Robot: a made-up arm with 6 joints. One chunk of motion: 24 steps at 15 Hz.
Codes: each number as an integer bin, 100 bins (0 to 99) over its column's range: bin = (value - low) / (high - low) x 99, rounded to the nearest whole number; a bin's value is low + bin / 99 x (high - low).
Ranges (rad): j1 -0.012..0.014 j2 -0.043..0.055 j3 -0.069..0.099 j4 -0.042..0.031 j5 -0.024..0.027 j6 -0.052..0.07
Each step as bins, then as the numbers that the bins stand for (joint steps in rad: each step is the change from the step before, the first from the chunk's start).
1 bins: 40 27 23 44 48 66
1 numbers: -0.00149 -0.01627 -0.02997 -0.00956 0.00073 0.02933
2 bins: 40 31 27 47 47 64
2 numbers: -0.00149 -0.01231 -0.02318 -0.00734 0.00021 0.02687
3 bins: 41 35 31 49 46 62
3 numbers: -0.00123 -0.00835 -0.01639 -0.00587 -0.00030 0.02440
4 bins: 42 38 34 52 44 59
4 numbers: -0.00097 -0.00538 -0.01130 -0.00366 -0.00133 0.02071
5 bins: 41 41 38 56 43 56
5 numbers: -0.00123 -0.00241 -0.00452 -0.00071 -0.00185 0.01701
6 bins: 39 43 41 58 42 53
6 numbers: -0.00176 -0.00043 0.00058 0.00077 -0.00236 0.01331
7 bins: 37 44 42 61 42 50
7 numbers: -0.00228 0.00056 0.00227 0.00298 -0.00236 0.00962
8 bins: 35 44 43 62 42 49
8 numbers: -0.00281 0.00056 0.00397 0.00372 -0.00236 0.00838
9 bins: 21 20 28 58 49 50
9 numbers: -0.00648 -0.02320 -0.02148 0.00077 0.00124 0.00962
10 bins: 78 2 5 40 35 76
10 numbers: 0.00848 -0.04102 -0.06052 -0.01251 -0.00597 0.04166
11 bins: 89 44 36 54 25 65
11 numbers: 0.01137 0.00056 -0.00791 -0.00218 -0.01112 0.02810
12 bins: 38 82 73 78 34 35
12 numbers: -0.00202 0.03817 0.05488 0.01552 -0.00648 -0.00887
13 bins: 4 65 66 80 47 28
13 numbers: -0.01095 0.02134 0.04300 0.01699 0.00021 -0.01749
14 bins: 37 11 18 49 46 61
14 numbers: -0.00228 -0.03211 -0.03845 -0.00587 -0.00030 0.02317
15 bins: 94 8 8 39 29 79
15 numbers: 0.01269 -0.03508 -0.05542 -0.01324 -0.00906 0.04535
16 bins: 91 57 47 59 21 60
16 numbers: 0.01190 0.01342 0.01076 0.00151 -0.01318 0.02194
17 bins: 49 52 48 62 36 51
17 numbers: 0.00087 0.00847 0.01245 0.00372 -0.00545 0.01085
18 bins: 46 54 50 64 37 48
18 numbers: 0.00008 0.01045 0.01585 0.00519 -0.00494 0.00715
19 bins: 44 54 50 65 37 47
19 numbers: -0.00044 0.01045 0.01585 0.00593 -0.00494 0.00592
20 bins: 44 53 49 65 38 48
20 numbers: -0.00044 0.00946 0.01415 0.00593 -0.00442 0.00715
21 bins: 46 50 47 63 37 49
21 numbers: 0.00008 0.00649 0.01076 0.00445 -0.00494 0.00838
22 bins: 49 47 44 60 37 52
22 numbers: 0.00087 0.00353 0.00567 0.00224 -0.00494 0.01208
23 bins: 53 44 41 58 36 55
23 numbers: 0.00192 0.00056 0.00058 0.00077 -0.00545 0.01578
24 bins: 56 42 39 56 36 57
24 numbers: 0.00271 -0.00142 -0.00282 -0.00071 -0.00545 0.01824
